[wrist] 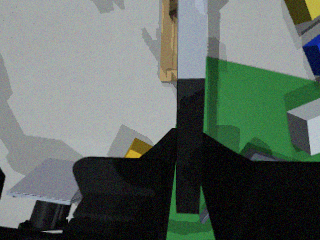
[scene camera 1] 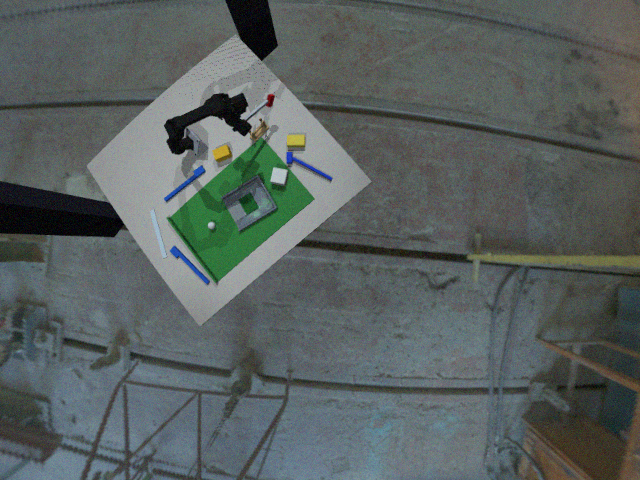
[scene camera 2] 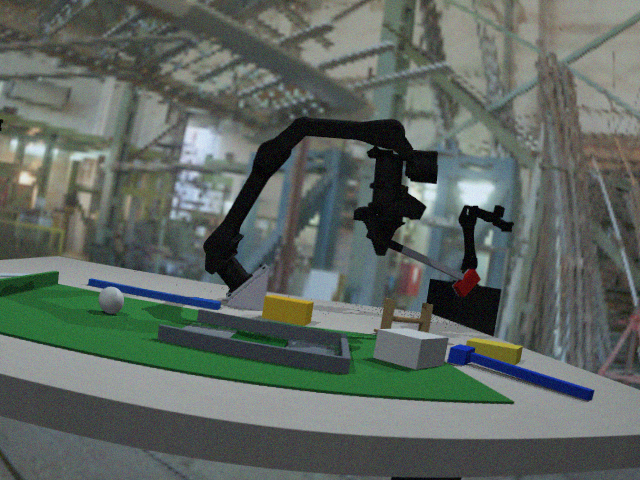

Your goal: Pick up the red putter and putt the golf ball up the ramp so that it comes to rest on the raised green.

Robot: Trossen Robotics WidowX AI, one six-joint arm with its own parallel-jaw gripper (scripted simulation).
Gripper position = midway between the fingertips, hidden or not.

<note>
The gripper (scene camera 2: 380, 255) holds a red putter. Also in view: a white block (scene camera 2: 406, 347).
The gripper shows as well in the wrist view (wrist: 183, 133).
</note>
